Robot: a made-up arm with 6 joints.
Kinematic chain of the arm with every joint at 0, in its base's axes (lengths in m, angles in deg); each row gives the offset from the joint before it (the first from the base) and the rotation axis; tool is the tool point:
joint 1: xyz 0 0 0.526 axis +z
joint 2: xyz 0 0 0 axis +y
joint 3: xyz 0 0 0.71 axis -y
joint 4: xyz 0 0 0 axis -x
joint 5: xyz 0.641 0 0 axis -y
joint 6: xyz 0 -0.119 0 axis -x
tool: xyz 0 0 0
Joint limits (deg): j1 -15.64..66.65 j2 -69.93..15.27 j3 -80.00..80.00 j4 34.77..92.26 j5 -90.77..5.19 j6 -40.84..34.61
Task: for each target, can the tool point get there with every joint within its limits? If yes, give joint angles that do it. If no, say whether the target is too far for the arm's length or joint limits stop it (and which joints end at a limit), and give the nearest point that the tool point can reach.
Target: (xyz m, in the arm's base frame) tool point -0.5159 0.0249 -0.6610
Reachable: no: joint limits stop it (at a limit: joint 1, joint 2, joint 3, joint 4) | nearest point 0.0934 0.2282 0.5617 | short by 1.381 m
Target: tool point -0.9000 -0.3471 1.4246
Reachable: yes | joints 18.54 -60.80 51.29 68.84 -27.20 -9.09
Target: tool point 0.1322 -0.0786 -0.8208
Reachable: no: joint limits stop it (at a limit: joint 1, joint 2, joint 3) | nearest point 0.2252 -0.0953 0.5621 | short by 1.386 m
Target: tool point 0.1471 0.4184 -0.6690
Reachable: no: joint limits stop it (at a limit: joint 1, joint 2, joint 4) | nearest point 0.1046 0.2541 0.5649 | short by 1.246 m
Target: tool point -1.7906 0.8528 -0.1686
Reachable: no: too far | nearest point -1.2325 0.3499 0.9879 | short by 1.379 m
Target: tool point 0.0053 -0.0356 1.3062
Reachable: yes | joints 9.82 -51.60 -30.23 72.38 -78.91 -9.41
